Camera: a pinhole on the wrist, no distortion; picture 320 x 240 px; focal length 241.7 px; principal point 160.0 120.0 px. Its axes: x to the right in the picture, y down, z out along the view. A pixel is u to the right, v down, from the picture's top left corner.
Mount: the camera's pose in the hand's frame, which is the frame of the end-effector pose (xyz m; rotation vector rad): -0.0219 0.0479 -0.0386 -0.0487 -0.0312 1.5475
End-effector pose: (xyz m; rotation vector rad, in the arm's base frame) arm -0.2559 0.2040 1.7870 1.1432 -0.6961 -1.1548
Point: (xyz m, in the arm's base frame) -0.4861 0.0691 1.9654
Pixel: 190 67
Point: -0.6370 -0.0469 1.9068
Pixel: 129 43
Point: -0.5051 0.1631 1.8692
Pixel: 114 127
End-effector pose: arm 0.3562 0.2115 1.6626 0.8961 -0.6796 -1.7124
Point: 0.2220 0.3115 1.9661
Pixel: 223 199
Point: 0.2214 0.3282 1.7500
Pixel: 55 207
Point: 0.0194 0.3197 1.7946
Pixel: 62 137
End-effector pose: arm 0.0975 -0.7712 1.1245 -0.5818 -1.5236 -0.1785
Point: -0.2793 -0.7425 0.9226
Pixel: 67 220
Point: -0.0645 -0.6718 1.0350
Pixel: 140 160
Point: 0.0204 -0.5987 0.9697
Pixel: 277 220
